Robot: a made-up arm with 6 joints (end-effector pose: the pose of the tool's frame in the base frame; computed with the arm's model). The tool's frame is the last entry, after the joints. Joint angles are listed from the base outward.
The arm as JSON. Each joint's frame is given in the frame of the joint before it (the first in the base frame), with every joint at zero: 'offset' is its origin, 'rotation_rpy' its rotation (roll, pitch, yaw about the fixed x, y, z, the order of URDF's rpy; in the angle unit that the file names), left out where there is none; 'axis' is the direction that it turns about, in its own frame. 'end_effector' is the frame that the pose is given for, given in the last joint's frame.
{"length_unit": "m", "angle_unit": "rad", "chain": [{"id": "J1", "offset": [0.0, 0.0, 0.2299], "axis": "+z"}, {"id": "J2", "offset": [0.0, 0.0, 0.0], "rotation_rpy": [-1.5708, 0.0, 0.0], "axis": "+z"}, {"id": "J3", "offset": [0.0, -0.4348, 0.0], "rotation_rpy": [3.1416, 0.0, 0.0], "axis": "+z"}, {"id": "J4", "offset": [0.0, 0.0, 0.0], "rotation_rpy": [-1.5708, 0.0, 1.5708], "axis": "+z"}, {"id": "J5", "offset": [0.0, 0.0, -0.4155], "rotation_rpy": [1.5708, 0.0, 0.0], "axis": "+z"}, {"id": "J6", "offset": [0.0, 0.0, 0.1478], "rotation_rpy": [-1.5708, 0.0, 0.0], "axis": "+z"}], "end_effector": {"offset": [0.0, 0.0, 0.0], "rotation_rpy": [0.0, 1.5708, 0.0]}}
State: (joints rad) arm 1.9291 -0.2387 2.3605 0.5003 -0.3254 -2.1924
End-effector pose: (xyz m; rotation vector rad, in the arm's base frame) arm 0.2951 -0.4183 0.8061 -1.7698 0.1645 -1.3820
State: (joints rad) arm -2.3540 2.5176 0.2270 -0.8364 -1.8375 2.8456
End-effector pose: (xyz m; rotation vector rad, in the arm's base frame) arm 0.0020 0.1424 -0.3631 0.7999 -0.7775 -0.0047
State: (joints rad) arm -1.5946 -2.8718 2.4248 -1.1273 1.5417 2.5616
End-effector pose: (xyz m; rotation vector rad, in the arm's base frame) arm -0.0635 -0.0004 -0.6094 -0.6573 2.5612 -1.6689
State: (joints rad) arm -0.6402 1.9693 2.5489 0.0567 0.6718 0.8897
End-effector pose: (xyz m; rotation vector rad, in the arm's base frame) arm 0.5083 -0.5626 0.2958 -1.2075 -0.8897 -1.0747
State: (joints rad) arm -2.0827 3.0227 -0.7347 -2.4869 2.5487 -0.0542
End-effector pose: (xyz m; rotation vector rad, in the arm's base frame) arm 0.2176 0.1480 0.1116 -0.9086 2.5922 -0.7102
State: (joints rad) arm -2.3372 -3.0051 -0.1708 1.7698 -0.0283 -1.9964
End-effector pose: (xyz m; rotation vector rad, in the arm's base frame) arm 0.3671 0.3392 -0.2133 -2.5504 -1.1800 -0.2660
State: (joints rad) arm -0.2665 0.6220 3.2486 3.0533 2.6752 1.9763
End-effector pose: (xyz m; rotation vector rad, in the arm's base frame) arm -0.0719 0.1722 0.7766 1.0890 -0.0785 -0.2311
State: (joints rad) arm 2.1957 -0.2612 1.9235 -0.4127 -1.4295 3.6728
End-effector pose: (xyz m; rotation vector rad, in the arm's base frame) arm 0.2872 -0.1667 1.0237 -0.8472 -2.2455 -1.2023
